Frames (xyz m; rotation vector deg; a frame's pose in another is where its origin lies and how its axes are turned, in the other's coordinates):
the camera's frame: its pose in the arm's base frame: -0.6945 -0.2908 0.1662 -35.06 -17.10 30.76
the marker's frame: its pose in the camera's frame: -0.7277 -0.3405 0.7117 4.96 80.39 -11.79
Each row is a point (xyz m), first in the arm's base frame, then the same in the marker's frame.
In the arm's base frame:
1: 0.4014 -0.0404 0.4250
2: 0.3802 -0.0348 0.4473
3: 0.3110 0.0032 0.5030
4: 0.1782 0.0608 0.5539
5: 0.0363 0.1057 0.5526
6: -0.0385 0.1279 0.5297
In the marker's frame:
1: 1.1171 0.3339 1.6117
2: 1.0870 0.3282 1.6053
3: 0.9922 0.3352 1.5882
4: 0.8559 0.3724 1.5283
5: 0.7562 0.4344 1.4367
6: 0.7198 0.4799 1.3800

